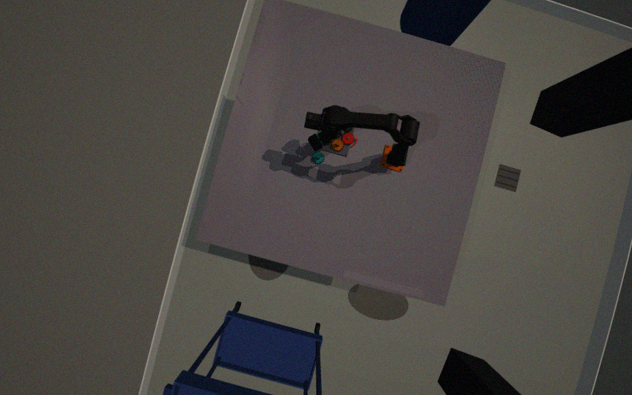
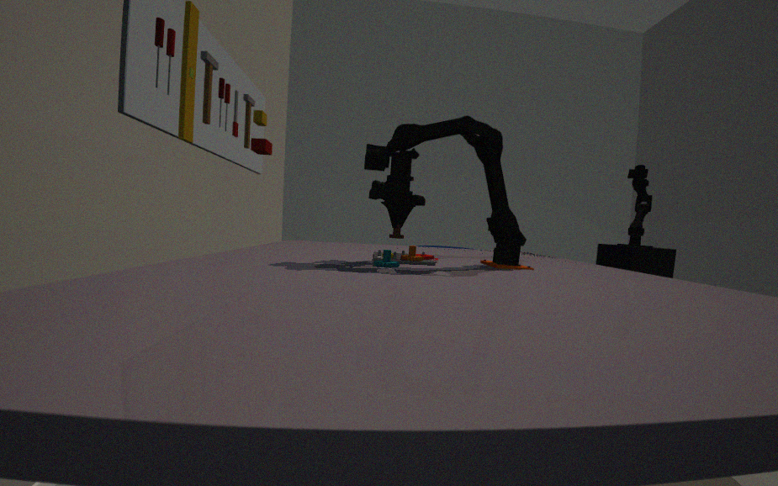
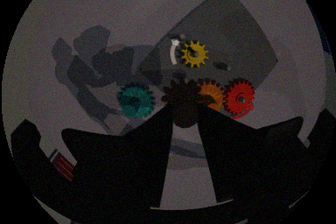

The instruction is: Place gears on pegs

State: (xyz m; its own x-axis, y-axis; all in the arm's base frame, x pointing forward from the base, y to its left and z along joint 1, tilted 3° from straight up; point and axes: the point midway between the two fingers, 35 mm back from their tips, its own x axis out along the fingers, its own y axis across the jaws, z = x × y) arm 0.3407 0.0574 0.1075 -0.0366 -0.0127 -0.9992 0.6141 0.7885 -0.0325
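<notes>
My gripper tip is 5 cm past the orange gear, 1 cm to the left of it and 7 cm above it. The rest, counted from my gripper tip: red gear (8 cm behind, 6 cm to the right, 8 cm below); then teal gear (2 cm ahead, 8 cm to the left, 8 cm below); then small brown gear (1 cm below).
</notes>
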